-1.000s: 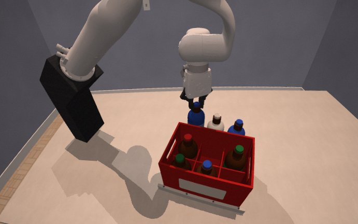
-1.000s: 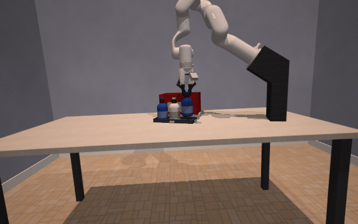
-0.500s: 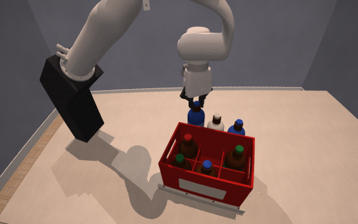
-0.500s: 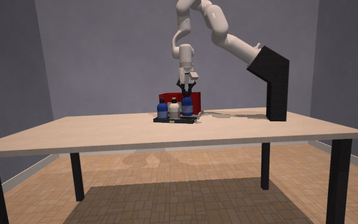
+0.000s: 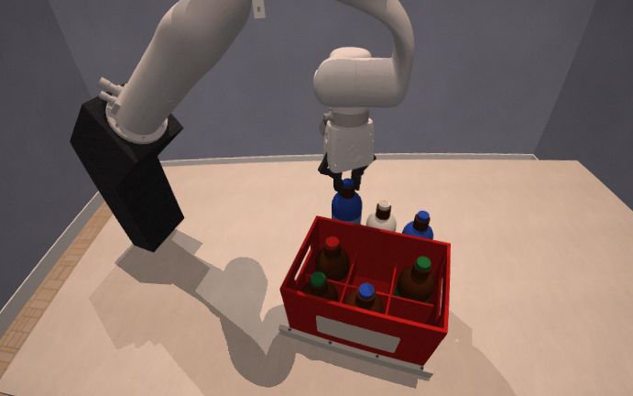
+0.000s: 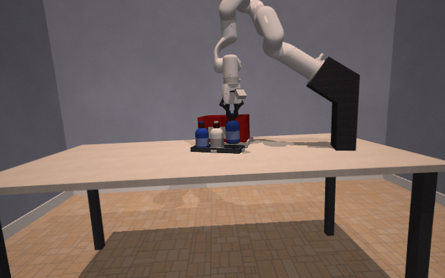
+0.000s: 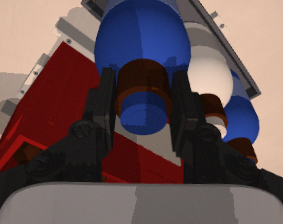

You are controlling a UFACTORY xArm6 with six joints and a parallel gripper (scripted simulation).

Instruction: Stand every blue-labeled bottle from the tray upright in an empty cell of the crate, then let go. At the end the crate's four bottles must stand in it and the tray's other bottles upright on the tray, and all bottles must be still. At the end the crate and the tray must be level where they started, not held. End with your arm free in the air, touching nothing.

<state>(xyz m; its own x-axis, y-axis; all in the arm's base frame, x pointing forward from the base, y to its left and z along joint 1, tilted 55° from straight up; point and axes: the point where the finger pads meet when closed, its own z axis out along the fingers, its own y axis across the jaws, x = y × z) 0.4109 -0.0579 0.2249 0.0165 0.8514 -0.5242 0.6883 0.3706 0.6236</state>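
My hand is 60 mm short of the white-labeled bottle, 60 mm to the left of it and 110 mm above it. The rest, counted from my hand: crate (60 mm behind, 210 mm to the right, 110 mm below); dark tray (60 mm ahead, 70 mm to the right, 180 mm below).
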